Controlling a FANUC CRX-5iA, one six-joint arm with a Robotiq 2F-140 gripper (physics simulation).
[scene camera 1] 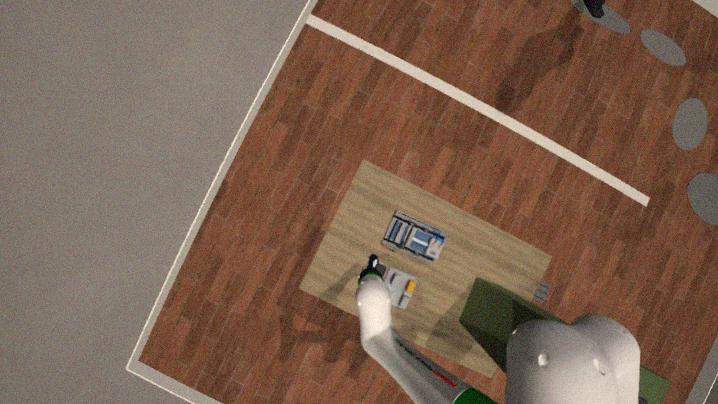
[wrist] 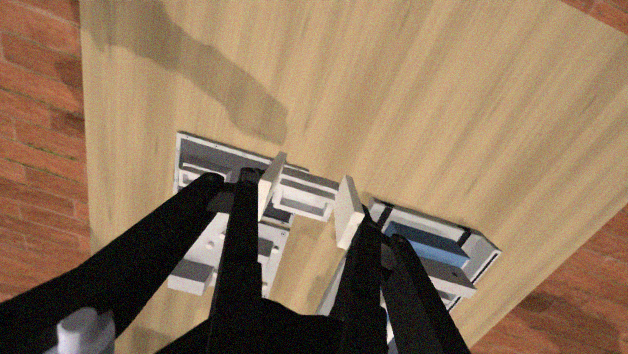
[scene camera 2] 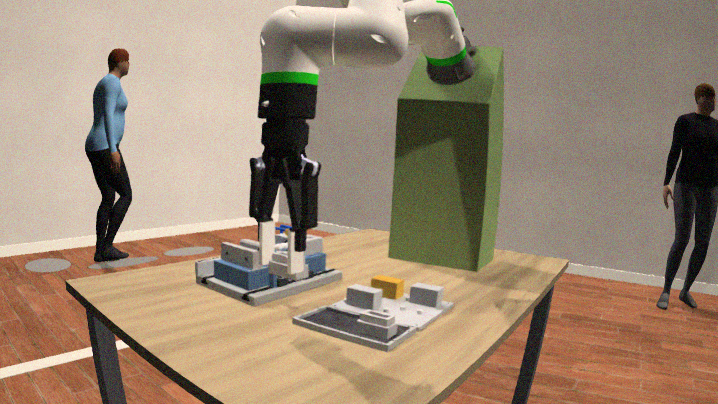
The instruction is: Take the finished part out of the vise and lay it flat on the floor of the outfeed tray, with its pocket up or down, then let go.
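Places are measured from the arm's base along level axes (x back, y left, z down), in millimetres.
Pixels of known places: gripper, fingertip midpoint: (scene camera 1: 367,262) (wrist: 311,178) (scene camera 2: 280,267); arm's base at its link origin: (scene camera 2: 451,69).
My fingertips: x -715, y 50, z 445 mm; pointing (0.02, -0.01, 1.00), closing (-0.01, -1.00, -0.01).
Ahead of a thing's pixels: the offset from my fingertips to its middle.
My gripper (scene camera 1: 373,261) (scene camera 2: 282,251) (wrist: 311,178) is shut on a light grey block-shaped part @(dx +19, dy -1, dz -2 mm) (scene camera 2: 279,261) (wrist: 305,202), held between its white finger pads above the table. A rectangular recess in the part faces the wrist camera. The outfeed tray (scene camera 1: 382,269) (scene camera 2: 341,333) (wrist: 200,150), dark-floored with a pale rim, lies partly under the left finger in the wrist view. A similar grey part @(dx +90, dy +134, dz +86 mm) (scene camera 2: 377,325) sits at one end of it. The blue and grey vise @(dx +185, dy -210, dz +60 mm) (scene camera 1: 419,240) (scene camera 2: 241,273) (wrist: 427,247) stands apart from the tray; the gripper partly hides it in scene camera 2.
A pale fixture plate @(dx +235, dy +81, dz +106 mm) (scene camera 1: 399,286) (wrist: 200,250) with pins and grey blocks adjoins the tray, with a yellow block @(dx +283, dy +33, dz +84 mm) (scene camera 1: 411,285) (scene camera 2: 387,286) beside it. A tall green pedestal (scene camera 1: 494,306) (scene camera 2: 441,175) stands behind the table. Two people (scene camera 2: 107,120) (scene camera 2: 695,145) stand in the room.
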